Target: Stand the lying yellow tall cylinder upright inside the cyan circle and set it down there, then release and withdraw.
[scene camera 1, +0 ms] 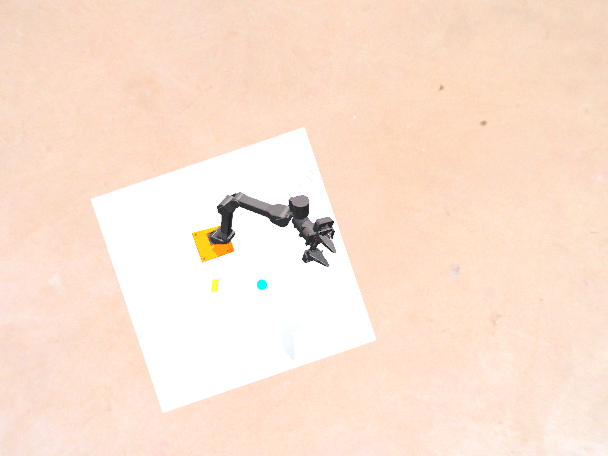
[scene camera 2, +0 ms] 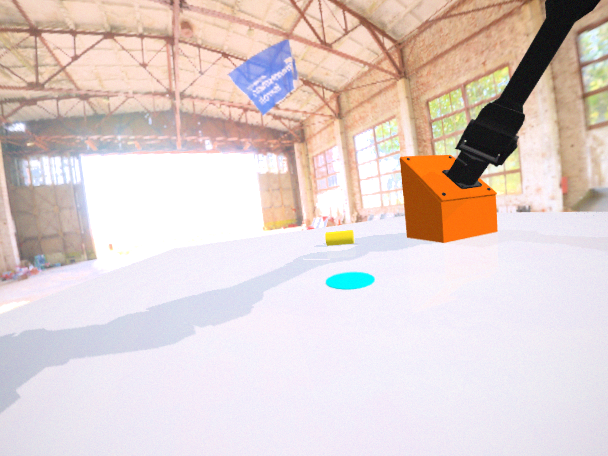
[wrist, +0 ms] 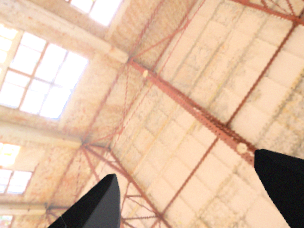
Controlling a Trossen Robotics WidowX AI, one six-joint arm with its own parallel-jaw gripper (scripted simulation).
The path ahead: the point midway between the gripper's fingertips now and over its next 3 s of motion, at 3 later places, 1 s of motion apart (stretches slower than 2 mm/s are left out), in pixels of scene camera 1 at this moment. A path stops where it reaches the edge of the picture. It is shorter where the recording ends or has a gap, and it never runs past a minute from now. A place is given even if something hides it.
The gripper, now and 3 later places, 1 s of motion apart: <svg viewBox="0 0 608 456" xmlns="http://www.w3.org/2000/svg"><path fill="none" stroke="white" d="M331 259L294 334L221 326L206 295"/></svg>
